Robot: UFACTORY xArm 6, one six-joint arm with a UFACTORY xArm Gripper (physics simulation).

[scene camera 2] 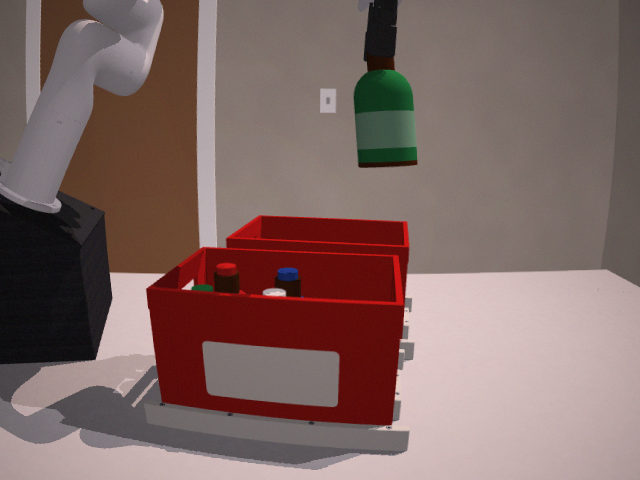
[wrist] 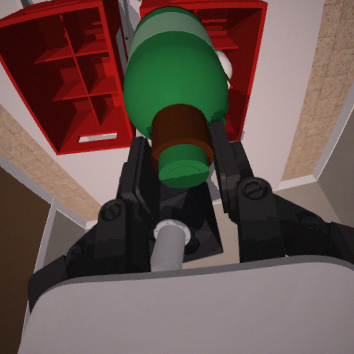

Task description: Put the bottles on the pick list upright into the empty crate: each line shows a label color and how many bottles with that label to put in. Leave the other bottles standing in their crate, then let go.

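Seen in the pictures: gripper, fingertip midpoint: (scene camera 2: pixel 378 59) (wrist: pixel 181 148); arm's base, link origin: (scene camera 2: pixel 27 197) (wrist: pixel 171 232).
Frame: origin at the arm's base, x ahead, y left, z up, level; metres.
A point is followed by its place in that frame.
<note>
My gripper (scene camera 2: pixel 381 55) @(x 0.559, y -0.133, z 0.187 m) (wrist: pixel 181 148) @(x 0.559, y -0.133, z 0.187 m) is shut on the brown neck of a green bottle (scene camera 2: pixel 384 93) @(x 0.560, y -0.172, z 0.141 m) (wrist: pixel 172 75) @(x 0.592, y -0.138, z 0.165 m), below its green cap. The bottle has a pale band around its body and hangs nearly upright, slightly tilted, high above the crates. The red bottle crate (scene camera 2: pixel 175 330) @(x 0.325, y -0.253, z -0.116 m) (wrist: pixel 256 50) @(x 0.494, y -0.278, z -0.069 m) holds a red-capped bottle (scene camera 2: pixel 226 279) @(x 0.369, y -0.135, z -0.094 m), a blue-capped bottle (scene camera 2: pixel 287 281) @(x 0.449, y -0.153, z -0.091 m), a white cap (scene camera 2: pixel 274 292) @(x 0.435, y -0.221, z -0.081 m) and a green cap (scene camera 2: pixel 202 288) @(x 0.351, y -0.210, z -0.081 m). The other red crate (scene camera 2: pixel 361 249) @(x 0.554, y -0.054, z -0.076 m) (wrist: pixel 95 148) @(x 0.377, y 0.075, z -0.069 m) stands behind it, with empty compartments showing in the wrist view. The pick list is not readable in these views.
Pale rails (scene camera 2: pixel 273 431) @(x 0.432, y -0.283, z -0.228 m) edge the crates on the pale table (scene camera 2: pixel 506 372) @(x 0.771, y -0.145, z -0.244 m). The robot's black base (scene camera 2: pixel 46 289) @(x 0.084, y -0.112, z -0.123 m) stands left of the crates, with the white arm (scene camera 2: pixel 56 124) @(x 0.081, y -0.027, z 0.118 m) rising from it. In the wrist view, a white rounded object (wrist: pixel 223 67) @(x 0.452, y -0.233, z -0.121 m) shows partly behind the held bottle.
</note>
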